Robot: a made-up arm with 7 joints.
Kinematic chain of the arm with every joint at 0, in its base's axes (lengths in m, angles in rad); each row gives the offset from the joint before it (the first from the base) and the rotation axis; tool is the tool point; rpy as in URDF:
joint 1: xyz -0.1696 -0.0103 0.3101 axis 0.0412 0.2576 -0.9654
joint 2: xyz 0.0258 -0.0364 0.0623 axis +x
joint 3: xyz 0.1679 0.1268 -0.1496 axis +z
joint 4: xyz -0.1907 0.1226 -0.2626 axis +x
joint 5: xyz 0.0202 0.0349 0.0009 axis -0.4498 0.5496 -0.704
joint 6: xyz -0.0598 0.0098 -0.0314 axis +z
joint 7: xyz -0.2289 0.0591 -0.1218 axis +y
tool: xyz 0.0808 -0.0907 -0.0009 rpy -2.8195 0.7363 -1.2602
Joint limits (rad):
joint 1: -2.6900..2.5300
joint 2: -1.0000..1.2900
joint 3: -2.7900..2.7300
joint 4: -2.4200..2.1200
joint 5: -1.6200..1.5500
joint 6: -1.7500..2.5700
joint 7: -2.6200..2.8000
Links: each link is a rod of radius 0.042 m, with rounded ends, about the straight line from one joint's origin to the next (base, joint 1, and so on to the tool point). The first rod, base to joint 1, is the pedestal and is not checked.
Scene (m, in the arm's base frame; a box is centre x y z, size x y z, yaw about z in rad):
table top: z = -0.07
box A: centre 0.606 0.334 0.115 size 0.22 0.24 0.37 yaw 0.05
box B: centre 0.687 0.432 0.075 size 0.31 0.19 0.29 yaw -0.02
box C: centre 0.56 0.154 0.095 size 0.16 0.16 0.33 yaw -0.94
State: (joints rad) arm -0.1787 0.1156 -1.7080 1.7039 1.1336 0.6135 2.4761
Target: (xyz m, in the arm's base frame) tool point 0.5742 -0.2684 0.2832
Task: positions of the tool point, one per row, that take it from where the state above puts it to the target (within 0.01 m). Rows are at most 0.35 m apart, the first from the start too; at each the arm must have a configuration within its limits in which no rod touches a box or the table.
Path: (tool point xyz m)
1: -0.1008 0.6725 0.3185
2: -0.2057 0.5839 0.4521
3: -0.2638 0.4710 0.5394
4: -0.0204 0.5143 0.5696
5: 0.2396 0.4458 0.5585
6: 0.4565 0.2681 0.5022
7: 0.5780 0.0125 0.4059
8: 0.5742 -0.2684 0.2832

